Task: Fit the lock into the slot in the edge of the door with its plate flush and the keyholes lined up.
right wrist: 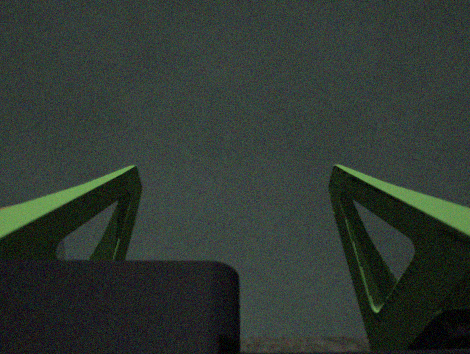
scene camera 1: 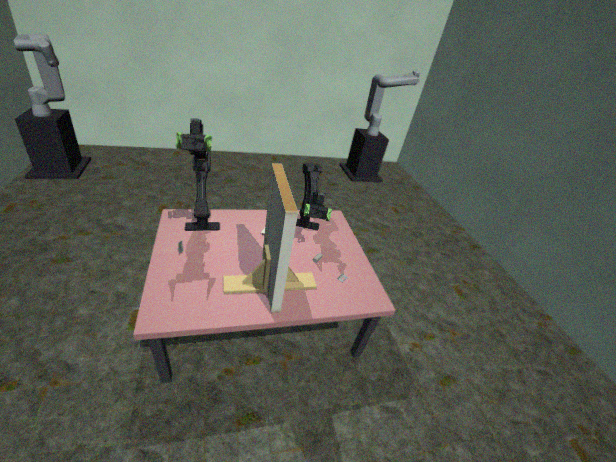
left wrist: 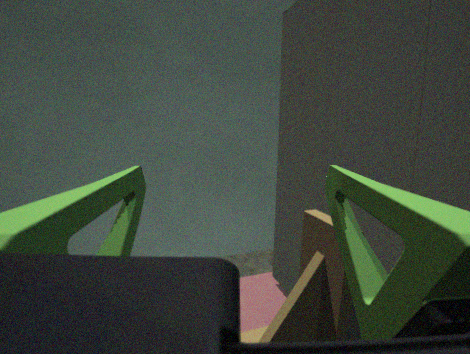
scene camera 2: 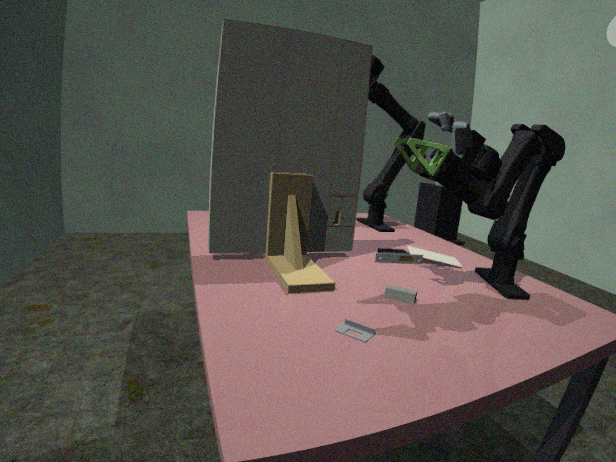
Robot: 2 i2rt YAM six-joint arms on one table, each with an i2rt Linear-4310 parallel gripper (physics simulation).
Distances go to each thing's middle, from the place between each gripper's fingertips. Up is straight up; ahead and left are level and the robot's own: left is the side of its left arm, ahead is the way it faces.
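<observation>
Position of my left gripper relative to the tan wooden stand (scene camera 2: 290, 194): 22 cm above it, 24 cm to the left of it, 15 cm short of it.
My right gripper is 56 cm above the tan wooden stand, 21 cm short of it and 34 cm to the right of it. Going by its middle, the stand is nearer to my left gripper than to my right gripper.
</observation>
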